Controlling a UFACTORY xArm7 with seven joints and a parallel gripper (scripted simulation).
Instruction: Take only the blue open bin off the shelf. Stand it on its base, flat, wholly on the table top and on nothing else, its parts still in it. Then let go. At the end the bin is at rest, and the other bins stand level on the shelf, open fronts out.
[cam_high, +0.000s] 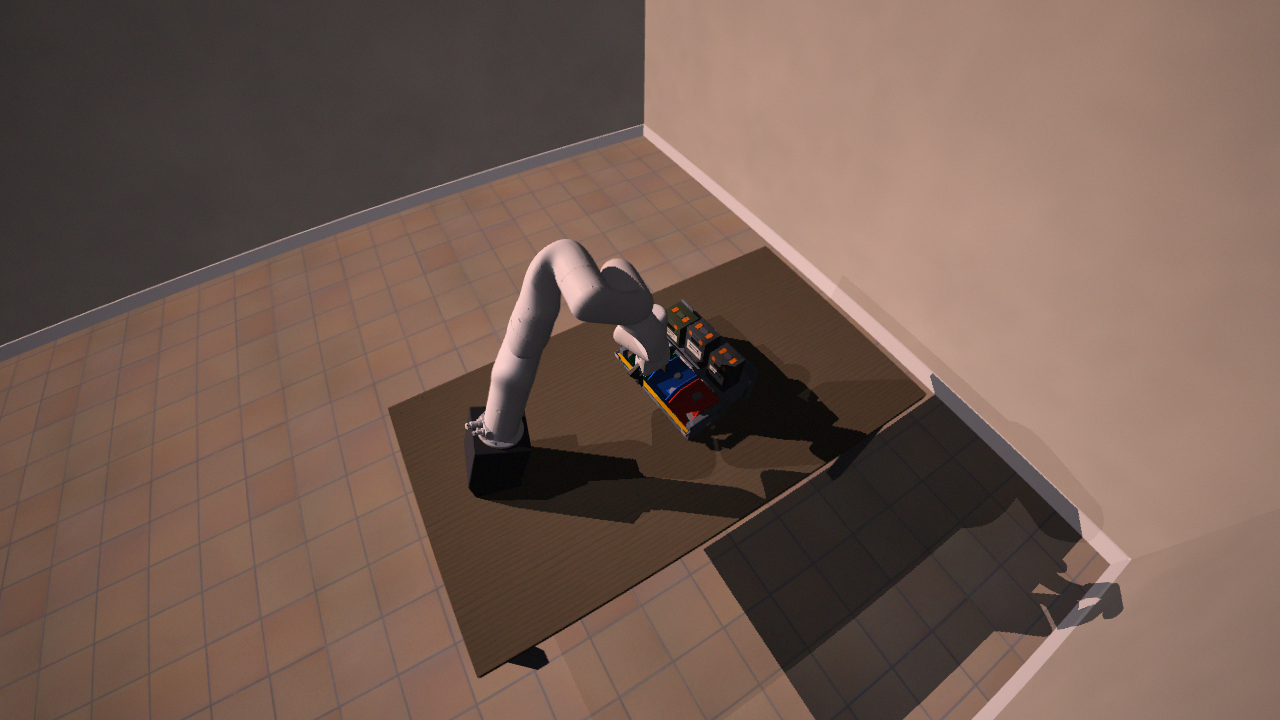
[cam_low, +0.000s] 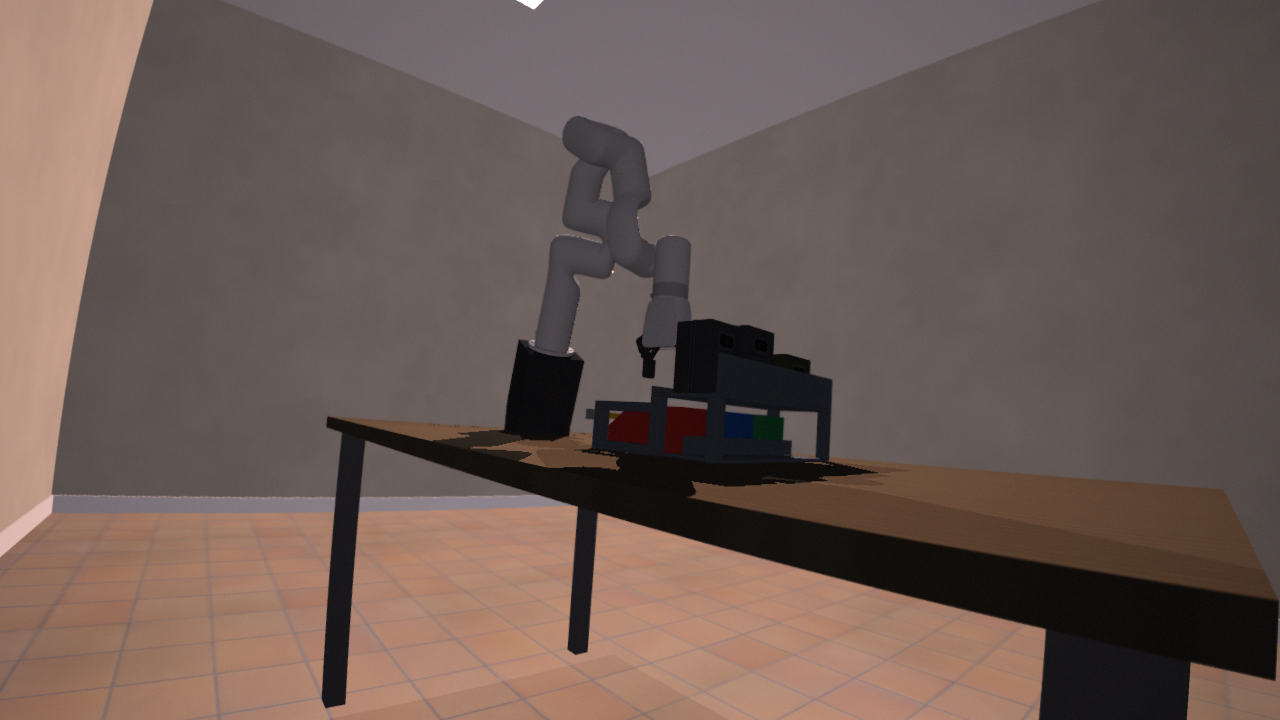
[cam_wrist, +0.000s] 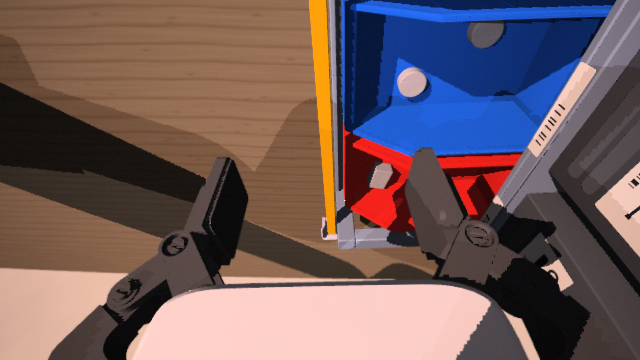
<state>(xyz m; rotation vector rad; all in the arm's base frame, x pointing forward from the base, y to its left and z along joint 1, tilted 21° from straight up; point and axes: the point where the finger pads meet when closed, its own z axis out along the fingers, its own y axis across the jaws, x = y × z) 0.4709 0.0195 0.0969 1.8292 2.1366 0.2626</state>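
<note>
Now: hand 10 cm above the thin yellow bar. The rest, counted from my hand: red bin 12 cm ahead, 11 cm below, 10 cm to the right; then blue open bin 11 cm below, 10 cm ahead, 1 cm to the left; then green bin 13 cm to the left, 11 cm below, 9 cm ahead.
</note>
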